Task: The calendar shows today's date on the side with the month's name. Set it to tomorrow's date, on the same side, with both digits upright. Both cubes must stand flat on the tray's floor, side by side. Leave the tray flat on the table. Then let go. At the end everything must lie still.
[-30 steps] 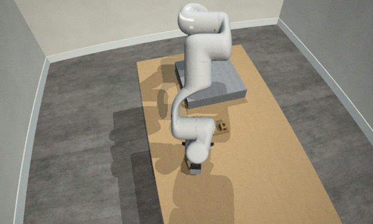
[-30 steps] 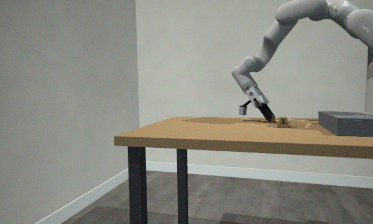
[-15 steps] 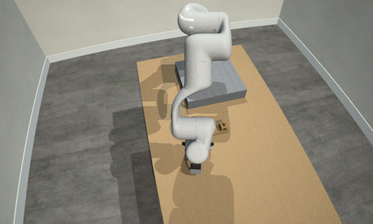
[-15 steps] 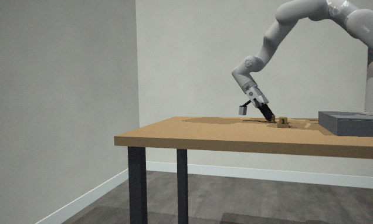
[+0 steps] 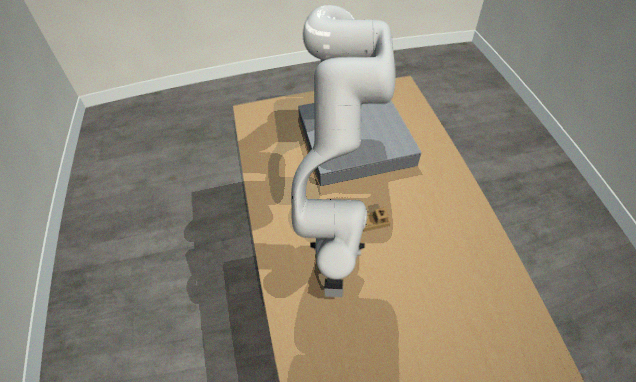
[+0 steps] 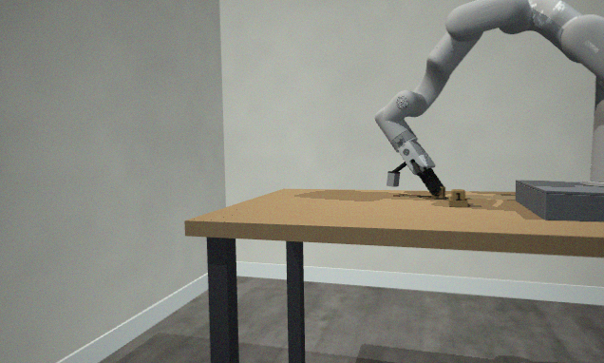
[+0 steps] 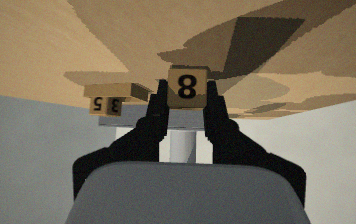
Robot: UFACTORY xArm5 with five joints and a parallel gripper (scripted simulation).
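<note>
My gripper is now 10 mm past the wooden cube and 20 mm above it. Round my hand: wooden tray (50 mm behind, 120 mm to the left, 30 mm below).
</note>
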